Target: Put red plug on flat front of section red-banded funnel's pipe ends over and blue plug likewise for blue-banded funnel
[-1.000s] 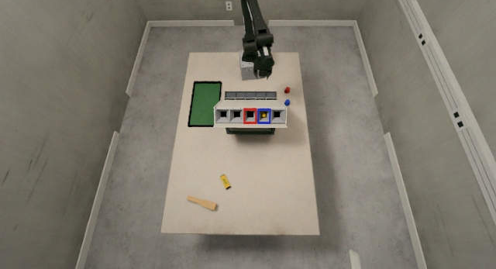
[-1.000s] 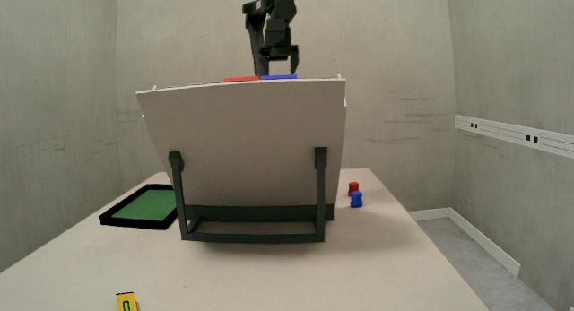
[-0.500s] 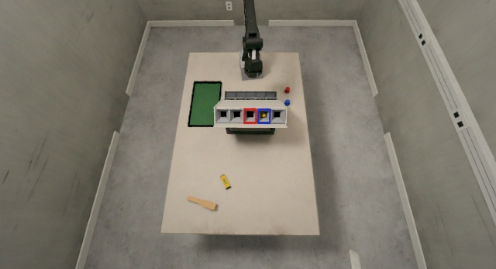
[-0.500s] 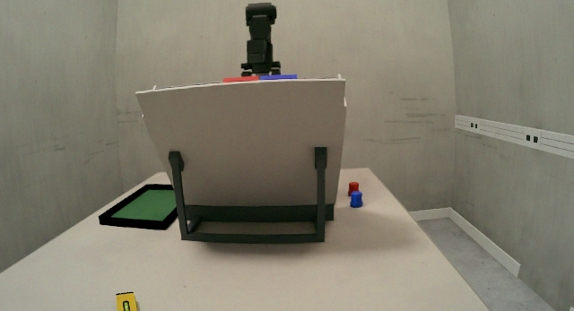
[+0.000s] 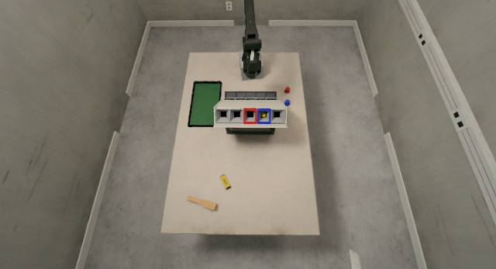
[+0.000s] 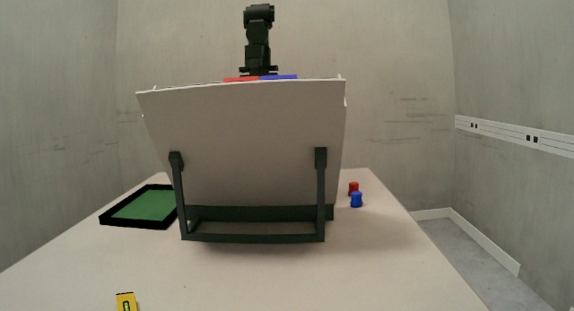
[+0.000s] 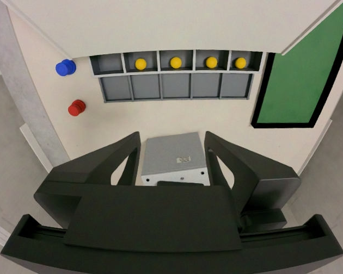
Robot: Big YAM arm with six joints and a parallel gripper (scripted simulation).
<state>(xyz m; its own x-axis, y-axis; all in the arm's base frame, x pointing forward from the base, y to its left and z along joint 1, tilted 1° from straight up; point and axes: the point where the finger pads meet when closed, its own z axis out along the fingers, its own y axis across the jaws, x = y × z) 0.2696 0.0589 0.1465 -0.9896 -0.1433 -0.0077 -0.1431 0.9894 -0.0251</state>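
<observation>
Right now the red plug is 13 cm behind my hand, 25 cm to the left of it and 28 cm below it. Round my hand: blue band: 28 cm ahead, 11 cm to the left, 2 cm above; then cover: 14 cm ahead, 2 cm to the left, 9 cm below; then red band: 29 cm ahead, 4 cm to the left, 2 cm above.
</observation>
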